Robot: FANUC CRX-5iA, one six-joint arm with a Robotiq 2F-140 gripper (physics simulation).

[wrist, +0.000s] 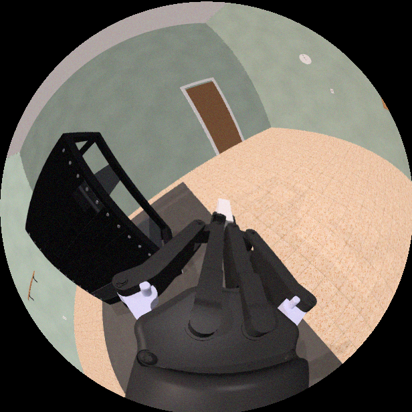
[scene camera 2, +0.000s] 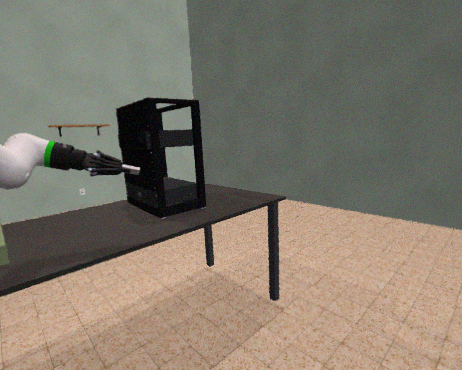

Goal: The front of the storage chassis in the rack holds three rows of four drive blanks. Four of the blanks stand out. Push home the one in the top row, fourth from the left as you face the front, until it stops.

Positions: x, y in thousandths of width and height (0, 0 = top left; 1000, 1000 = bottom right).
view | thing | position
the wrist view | my gripper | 538, 504
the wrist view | black rack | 174, 530
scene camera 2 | my gripper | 302, 464
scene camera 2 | black rack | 308, 380
